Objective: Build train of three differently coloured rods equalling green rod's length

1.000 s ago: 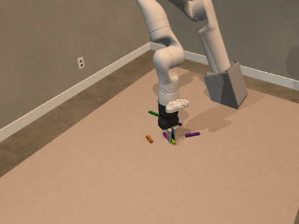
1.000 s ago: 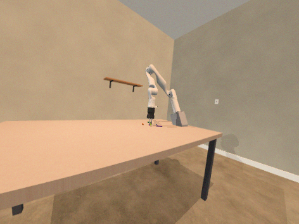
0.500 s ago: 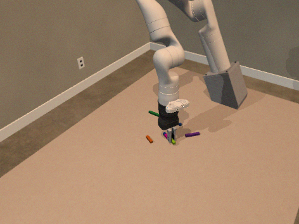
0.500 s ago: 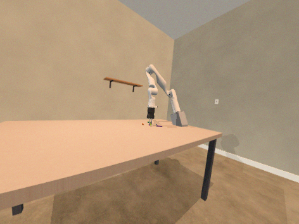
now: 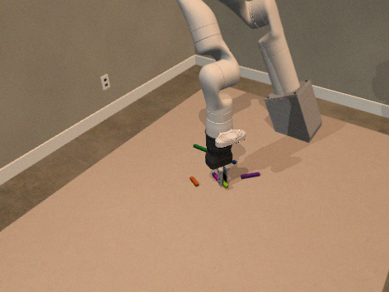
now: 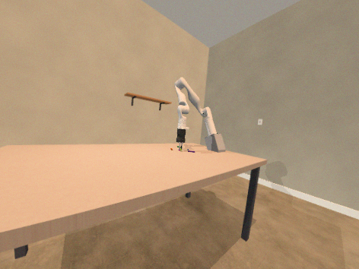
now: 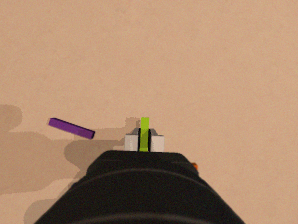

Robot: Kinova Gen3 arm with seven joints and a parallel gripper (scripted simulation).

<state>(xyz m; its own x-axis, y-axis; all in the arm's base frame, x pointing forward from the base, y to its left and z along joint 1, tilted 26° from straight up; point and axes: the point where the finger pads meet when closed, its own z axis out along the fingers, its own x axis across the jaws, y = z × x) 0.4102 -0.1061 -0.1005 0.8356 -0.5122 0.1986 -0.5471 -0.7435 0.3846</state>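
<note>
Right now my hand is 10 mm above the lime rod. From my hand the other things lie so: orange rod (90 mm to the right, 30 mm below, 30 mm ahead); magenta rod (30 mm to the right, 30 mm below, 20 mm behind); purple rod (80 mm behind, 60 mm to the left, 30 mm below).
</note>
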